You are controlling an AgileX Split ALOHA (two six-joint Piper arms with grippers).
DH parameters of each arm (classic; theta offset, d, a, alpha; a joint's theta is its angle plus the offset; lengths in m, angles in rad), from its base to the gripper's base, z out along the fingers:
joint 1: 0 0.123 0 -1.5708
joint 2: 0.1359 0 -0.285 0
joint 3: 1.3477 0 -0.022 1.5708
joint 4: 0 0.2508 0 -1.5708
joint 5: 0 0 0.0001 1.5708
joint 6: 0 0.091 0 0
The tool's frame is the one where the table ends.
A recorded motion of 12 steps. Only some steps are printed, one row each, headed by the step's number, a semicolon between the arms.
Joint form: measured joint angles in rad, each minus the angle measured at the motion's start. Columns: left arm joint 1, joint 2, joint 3, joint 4, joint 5, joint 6; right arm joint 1, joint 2, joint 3, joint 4, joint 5, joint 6.
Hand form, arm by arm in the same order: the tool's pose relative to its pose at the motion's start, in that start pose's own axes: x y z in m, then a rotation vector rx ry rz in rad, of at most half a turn. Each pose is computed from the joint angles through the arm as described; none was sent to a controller.
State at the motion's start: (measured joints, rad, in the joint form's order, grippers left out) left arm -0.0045 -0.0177 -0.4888 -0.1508 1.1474 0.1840; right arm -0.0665 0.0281 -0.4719 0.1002 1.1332 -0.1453
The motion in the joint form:
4: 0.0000 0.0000 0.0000 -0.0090 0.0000 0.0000; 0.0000 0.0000 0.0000 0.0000 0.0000 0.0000
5: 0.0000 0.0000 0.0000 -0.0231 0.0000 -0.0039; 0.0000 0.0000 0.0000 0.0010 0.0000 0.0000
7: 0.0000 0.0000 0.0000 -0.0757 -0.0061 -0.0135; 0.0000 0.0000 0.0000 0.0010 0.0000 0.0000
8: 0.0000 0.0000 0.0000 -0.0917 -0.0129 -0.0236; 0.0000 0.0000 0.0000 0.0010 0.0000 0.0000
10: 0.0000 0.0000 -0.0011 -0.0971 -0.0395 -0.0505; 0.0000 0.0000 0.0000 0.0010 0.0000 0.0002
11: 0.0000 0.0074 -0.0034 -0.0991 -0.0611 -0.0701; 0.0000 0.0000 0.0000 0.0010 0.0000 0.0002
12: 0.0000 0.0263 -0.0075 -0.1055 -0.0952 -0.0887; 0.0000 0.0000 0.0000 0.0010 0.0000 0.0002
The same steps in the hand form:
4: -0.0001 -0.0007 0.0000 0.0081 -0.0015 -0.0037; 0.0000 0.0000 0.0000 0.0000 0.0000 0.0000
5: -0.0004 -0.0019 0.0000 0.0207 -0.0038 -0.0134; 0.0000 0.0001 0.0000 -0.0009 -0.0001 0.0004
7: -0.0018 -0.0060 -0.0002 0.0668 -0.0182 -0.0448; 0.0000 0.0001 0.0000 -0.0009 -0.0001 0.0004
8: -0.0027 -0.0072 -0.0003 0.0799 -0.0270 -0.0618; 0.0000 0.0001 0.0000 -0.0009 -0.0001 0.0004
10: -0.0053 -0.0071 -0.0007 0.0803 -0.0539 -0.0919; 0.0000 0.0001 0.0000 -0.0009 -0.0001 0.0006
11: -0.0083 -0.0066 -0.0004 0.0793 -0.0697 -0.1142; 0.0000 0.0001 0.0000 -0.0009 -0.0001 0.0006
12: -0.0137 -0.0059 0.0007 0.0808 -0.0889 -0.1399; 0.0000 0.0001 0.0000 -0.0009 -0.0001 0.0006

